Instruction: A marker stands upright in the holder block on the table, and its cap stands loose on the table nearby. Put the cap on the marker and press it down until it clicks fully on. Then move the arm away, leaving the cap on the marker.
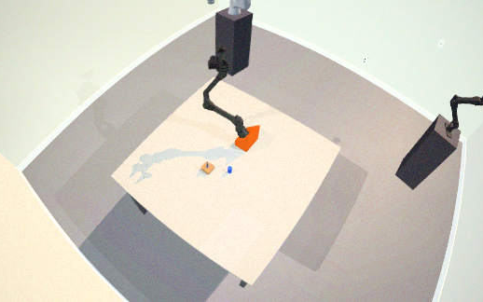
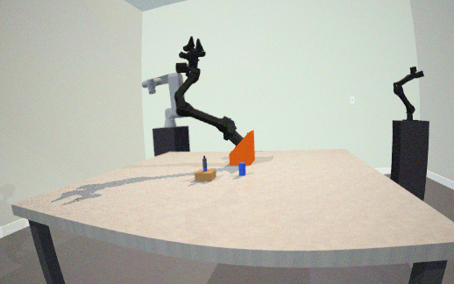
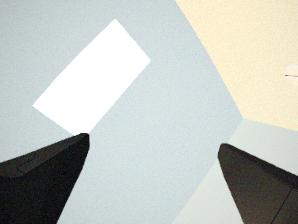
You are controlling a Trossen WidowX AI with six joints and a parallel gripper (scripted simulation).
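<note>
My gripper tip is now 700 mm above the blue cap, 340 mm to the right of it and 250 mm short of it. The rest, counted from my gripper tip: tan holder block: 710 mm below, 350 mm ahead, 210 mm to the left.
</note>
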